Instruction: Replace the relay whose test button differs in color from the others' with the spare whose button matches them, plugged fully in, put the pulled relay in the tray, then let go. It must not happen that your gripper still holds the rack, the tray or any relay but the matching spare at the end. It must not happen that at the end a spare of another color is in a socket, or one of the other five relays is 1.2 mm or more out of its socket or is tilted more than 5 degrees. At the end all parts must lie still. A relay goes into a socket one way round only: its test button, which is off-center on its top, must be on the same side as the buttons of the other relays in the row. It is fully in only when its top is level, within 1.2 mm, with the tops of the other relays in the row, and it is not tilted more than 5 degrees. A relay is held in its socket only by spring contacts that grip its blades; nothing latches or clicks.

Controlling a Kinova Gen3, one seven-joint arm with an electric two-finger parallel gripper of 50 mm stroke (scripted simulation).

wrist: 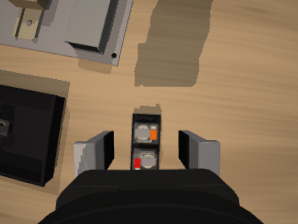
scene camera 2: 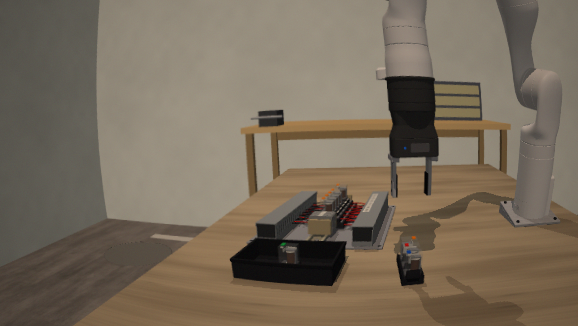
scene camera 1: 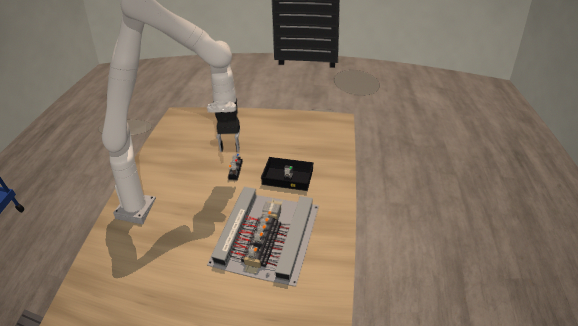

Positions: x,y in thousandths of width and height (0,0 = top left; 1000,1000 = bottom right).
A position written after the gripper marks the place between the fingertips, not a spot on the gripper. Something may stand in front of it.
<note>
In view: the gripper (scene camera 2: 712,600) and a black tray (scene camera 2: 456,814).
The black tray is seen too in scene camera 1 (scene camera 1: 473,538). The gripper is seen too in the wrist view (wrist: 492,645).
</note>
